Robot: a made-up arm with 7 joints. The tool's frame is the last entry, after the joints.
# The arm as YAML. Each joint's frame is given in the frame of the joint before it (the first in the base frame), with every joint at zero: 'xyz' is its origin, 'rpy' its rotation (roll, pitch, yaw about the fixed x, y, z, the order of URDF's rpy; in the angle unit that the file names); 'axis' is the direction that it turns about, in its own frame. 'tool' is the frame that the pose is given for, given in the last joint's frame.
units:
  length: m
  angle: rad
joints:
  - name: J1
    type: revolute
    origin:
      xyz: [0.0, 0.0, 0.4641]
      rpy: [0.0, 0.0, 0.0]
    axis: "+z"
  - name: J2
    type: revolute
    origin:
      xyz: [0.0, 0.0, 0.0]
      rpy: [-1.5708, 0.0, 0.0]
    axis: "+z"
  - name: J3
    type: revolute
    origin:
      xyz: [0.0, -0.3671, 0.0]
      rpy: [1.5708, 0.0, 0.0]
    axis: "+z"
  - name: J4
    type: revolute
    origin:
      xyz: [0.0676, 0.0, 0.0]
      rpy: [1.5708, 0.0, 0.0]
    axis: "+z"
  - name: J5
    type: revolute
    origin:
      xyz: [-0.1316, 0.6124, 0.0]
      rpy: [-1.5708, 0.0, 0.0]
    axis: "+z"
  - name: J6
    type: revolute
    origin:
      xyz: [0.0, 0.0, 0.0]
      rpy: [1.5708, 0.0, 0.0]
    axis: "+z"
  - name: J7
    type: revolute
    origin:
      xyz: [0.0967, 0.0, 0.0]
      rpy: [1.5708, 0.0, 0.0]
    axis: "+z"
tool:
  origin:
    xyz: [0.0, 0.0, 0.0]
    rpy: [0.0, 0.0, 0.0]
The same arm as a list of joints. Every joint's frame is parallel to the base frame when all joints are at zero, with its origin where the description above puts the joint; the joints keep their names.
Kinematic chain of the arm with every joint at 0, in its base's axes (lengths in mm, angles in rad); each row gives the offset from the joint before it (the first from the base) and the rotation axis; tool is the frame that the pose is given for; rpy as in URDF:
J1: xyz 0 0 464.1 axis +z
J2: xyz 0 0 0 axis +y
J3: xyz 0 0 367.1 axis +z
J4: xyz 67.6 0 0 axis -y
J5: xyz -131.6 0 612.4 axis +z
J6: xyz 0 0 0 axis -y
J7: xyz 96.7 0 0 axis -z
tool: xyz 0 0 0 rpy -3.1416 0 0

